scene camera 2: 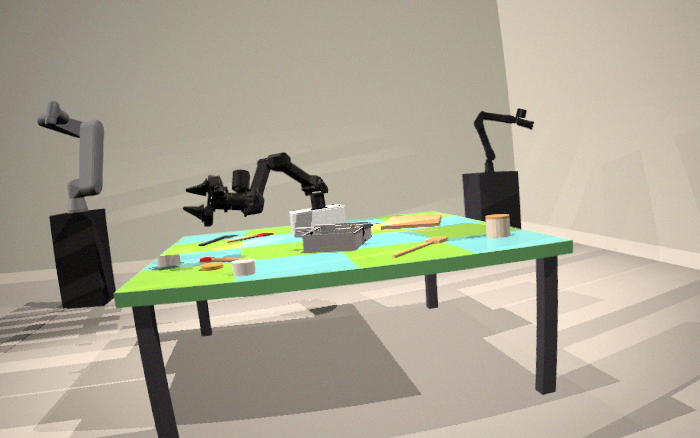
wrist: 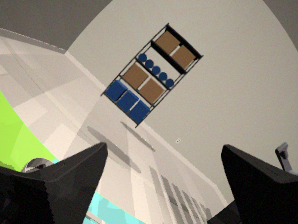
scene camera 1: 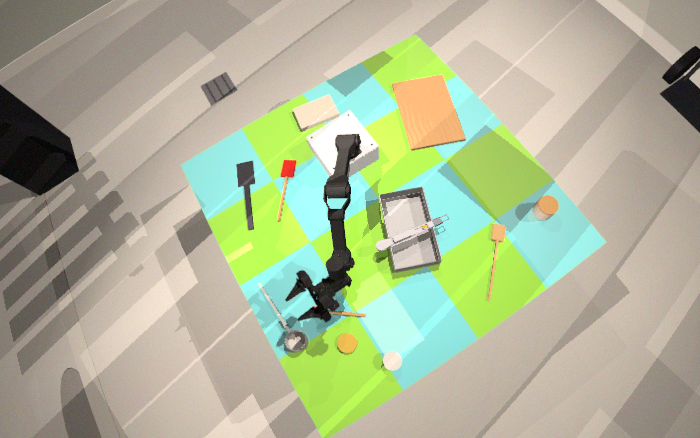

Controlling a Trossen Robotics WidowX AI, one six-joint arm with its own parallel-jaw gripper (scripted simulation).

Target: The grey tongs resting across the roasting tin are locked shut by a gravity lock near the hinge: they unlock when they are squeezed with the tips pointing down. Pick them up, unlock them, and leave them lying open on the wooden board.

The gripper is open, holding nothing. Further things: a wooden board and a grey roasting tin.
The gripper also shows in scene camera 2 and in the wrist view.
